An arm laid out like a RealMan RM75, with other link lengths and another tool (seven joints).
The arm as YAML. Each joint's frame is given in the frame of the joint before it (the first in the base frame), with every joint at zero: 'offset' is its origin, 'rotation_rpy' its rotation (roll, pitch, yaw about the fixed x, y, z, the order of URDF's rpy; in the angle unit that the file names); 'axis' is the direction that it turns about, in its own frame. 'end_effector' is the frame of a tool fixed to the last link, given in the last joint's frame.
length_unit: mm
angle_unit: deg
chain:
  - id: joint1
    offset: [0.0, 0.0, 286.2]
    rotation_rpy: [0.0, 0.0, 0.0]
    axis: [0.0, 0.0, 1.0]
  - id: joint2
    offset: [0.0, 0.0, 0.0]
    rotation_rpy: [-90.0, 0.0, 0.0]
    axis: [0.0, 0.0, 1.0]
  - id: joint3
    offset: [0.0, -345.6, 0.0]
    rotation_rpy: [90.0, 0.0, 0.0]
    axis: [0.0, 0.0, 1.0]
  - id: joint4
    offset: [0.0, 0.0, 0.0]
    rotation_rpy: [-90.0, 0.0, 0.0]
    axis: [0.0, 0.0, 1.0]
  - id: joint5
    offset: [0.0, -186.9, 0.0]
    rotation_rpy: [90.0, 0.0, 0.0]
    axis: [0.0, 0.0, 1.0]
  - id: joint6
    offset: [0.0, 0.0, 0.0]
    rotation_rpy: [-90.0, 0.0, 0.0]
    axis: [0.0, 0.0, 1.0]
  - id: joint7
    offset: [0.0, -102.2, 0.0]
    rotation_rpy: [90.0, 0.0, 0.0]
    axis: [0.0, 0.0, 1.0]
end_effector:
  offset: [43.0, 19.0, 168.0]
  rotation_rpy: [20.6, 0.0, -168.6]
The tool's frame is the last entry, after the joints.
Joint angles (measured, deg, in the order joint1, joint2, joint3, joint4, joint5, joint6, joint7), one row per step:
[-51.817 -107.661 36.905 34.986 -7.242 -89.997 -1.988]
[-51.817 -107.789 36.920 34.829 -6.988 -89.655 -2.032]
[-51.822 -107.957 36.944 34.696 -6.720 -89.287 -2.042]
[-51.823 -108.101 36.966 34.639 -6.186 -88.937 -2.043]
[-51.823 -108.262 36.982 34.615 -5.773 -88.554 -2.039]
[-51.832 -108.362 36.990 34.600 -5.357 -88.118 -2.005]
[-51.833 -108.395 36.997 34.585 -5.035 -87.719 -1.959]
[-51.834 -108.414 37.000 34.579 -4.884 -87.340 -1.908]
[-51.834 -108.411 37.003 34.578 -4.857 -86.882 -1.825]
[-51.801 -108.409 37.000 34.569 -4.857 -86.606 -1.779]
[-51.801 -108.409 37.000 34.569 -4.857 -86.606 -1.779]
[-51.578 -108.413 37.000 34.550 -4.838 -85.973 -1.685]
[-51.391 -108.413 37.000 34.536 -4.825 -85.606 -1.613]
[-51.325 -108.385 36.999 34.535 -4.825 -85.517 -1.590]
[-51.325 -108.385 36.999 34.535 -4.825 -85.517 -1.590]
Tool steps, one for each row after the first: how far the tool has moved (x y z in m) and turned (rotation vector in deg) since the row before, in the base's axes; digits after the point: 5 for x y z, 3 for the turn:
[-0.00115 -0.00016 -0.00099 -0.002 0.235 0.010]
[-0.00102 -0.00011 -0.00127 -0.023 0.248 -0.053]
[-0.00206 -0.00021 -0.00020 -0.047 0.530 -0.047]
[-0.00151 0.00021 -0.00043 0.027 0.425 -0.108]
[-0.00164 0.00081 0.00036 0.110 0.481 -0.174]
[-0.00150 0.00103 0.00086 0.154 0.421 -0.176]
[-0.00083 0.00132 0.00067 0.206 0.263 -0.205]
[-0.00047 0.00197 0.00080 0.310 0.190 -0.295]
[-0.00050 0.00095 0.00042 0.190 0.093 -0.138]
[0.00000 0.00000 0.00000 0.000 0.000 0.000]
[-0.00247 0.00106 0.00094 0.427 0.233 -0.159]
[-0.00193 0.00019 0.00057 0.236 0.140 -0.047]
[-0.00072 0.00003 0.00045 0.079 0.049 0.003]
[0.00000 0.00000 0.00000 0.000 0.000 0.000]

